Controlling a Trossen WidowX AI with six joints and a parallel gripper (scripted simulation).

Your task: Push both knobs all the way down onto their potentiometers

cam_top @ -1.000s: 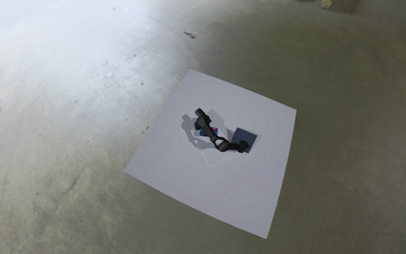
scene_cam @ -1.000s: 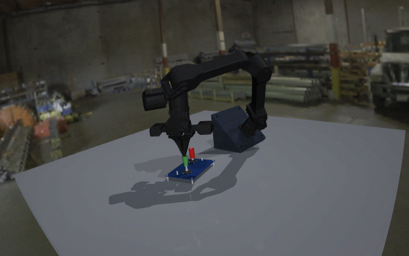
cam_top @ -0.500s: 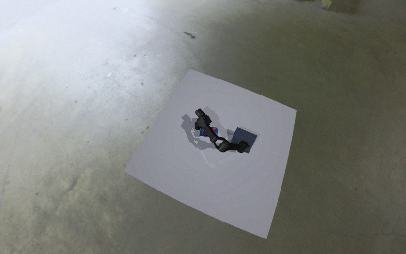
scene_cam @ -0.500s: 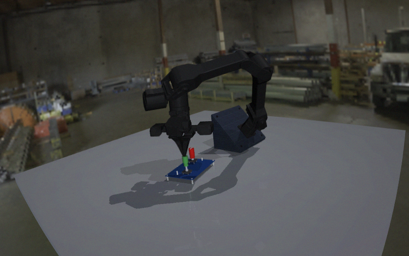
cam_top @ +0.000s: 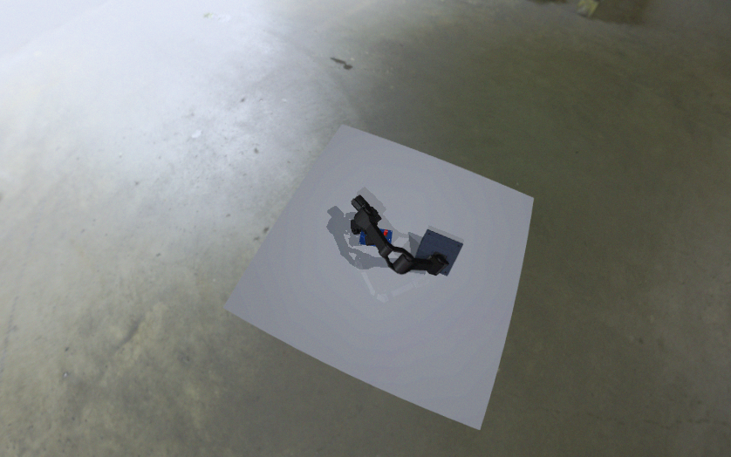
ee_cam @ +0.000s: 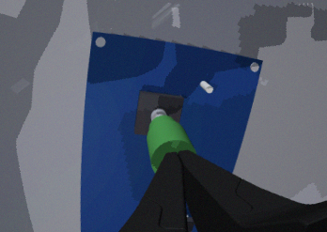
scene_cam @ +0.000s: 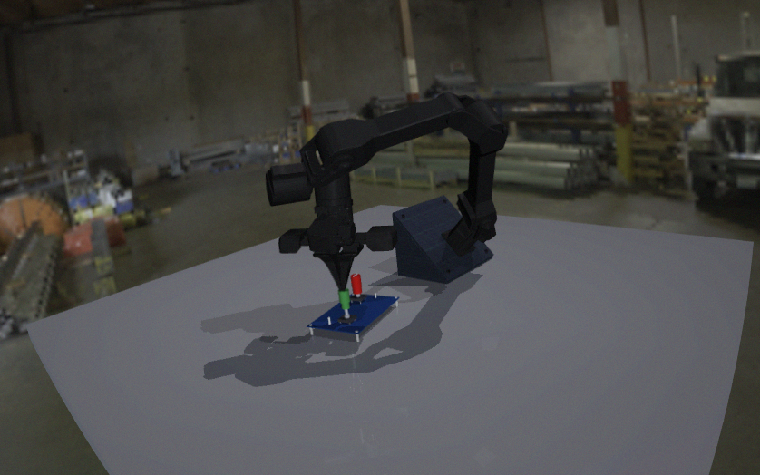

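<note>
Now: gripper tip 20 mm above the green knob. Also, from my gripper tip: red knob (70 mm behind, 50 mm to the right, 20 mm below).
</note>
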